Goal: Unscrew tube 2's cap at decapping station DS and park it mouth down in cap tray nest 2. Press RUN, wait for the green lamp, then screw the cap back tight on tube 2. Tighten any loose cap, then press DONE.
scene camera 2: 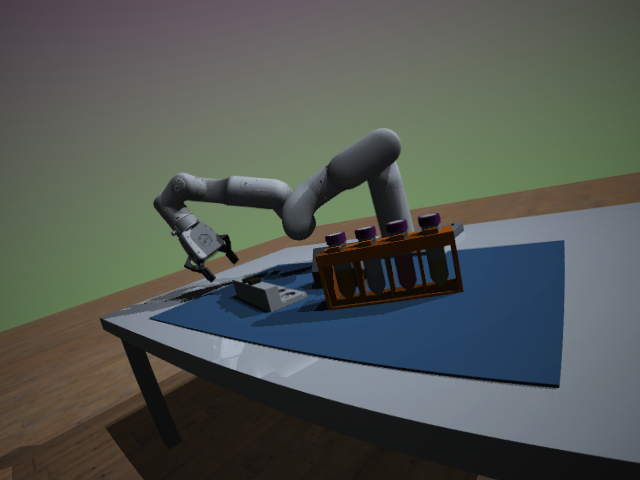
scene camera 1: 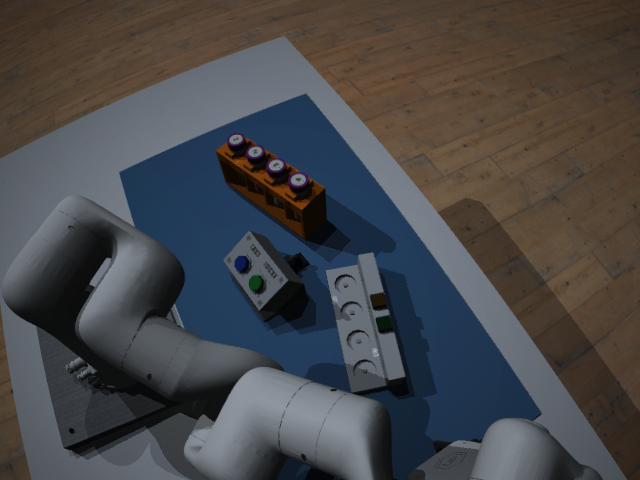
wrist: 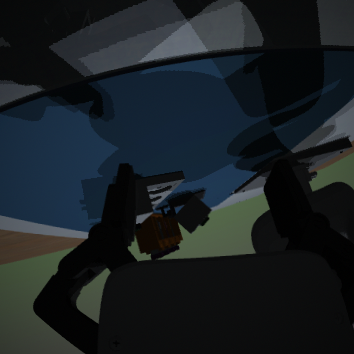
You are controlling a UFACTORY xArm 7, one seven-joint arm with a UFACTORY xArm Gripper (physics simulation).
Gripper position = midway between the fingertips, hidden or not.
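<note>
Scene camera 1: grey button box [scene camera 1: 282,286], blue mat [scene camera 1: 457,383]. Scene camera 2: the gripper [scene camera 2: 225,270], open, holding nothing; blue mat [scene camera 2: 506,326]. Wrist view: the gripper [wrist: 203,175], grey button box [wrist: 194,211], blue mat [wrist: 219,118].
</note>
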